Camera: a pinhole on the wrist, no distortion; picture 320 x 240 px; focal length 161.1 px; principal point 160.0 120.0 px. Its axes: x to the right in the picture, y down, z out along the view. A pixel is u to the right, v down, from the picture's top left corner.
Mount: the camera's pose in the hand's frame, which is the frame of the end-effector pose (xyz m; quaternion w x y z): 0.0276 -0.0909 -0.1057 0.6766 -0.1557 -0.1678 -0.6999
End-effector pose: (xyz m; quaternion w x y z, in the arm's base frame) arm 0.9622 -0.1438 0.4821 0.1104 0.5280 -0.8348 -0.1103
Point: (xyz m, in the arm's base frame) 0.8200 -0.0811 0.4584
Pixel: 80.5 102.2
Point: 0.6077 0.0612 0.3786
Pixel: 76.4 94.8
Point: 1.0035 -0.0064 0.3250
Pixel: 197.6 9.7
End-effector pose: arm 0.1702 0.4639 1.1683 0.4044 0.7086 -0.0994 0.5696
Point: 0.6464 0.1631 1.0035
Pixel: 265.1 93.0
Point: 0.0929 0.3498 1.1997
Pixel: 52.4 71.3
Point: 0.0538 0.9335 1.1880
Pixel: behind the camera
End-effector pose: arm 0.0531 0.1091 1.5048 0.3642 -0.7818 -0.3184 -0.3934
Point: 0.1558 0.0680 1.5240
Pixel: 47.4 145.0
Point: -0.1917 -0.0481 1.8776
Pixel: behind the camera
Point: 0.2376 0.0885 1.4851
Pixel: 66.1 143.5
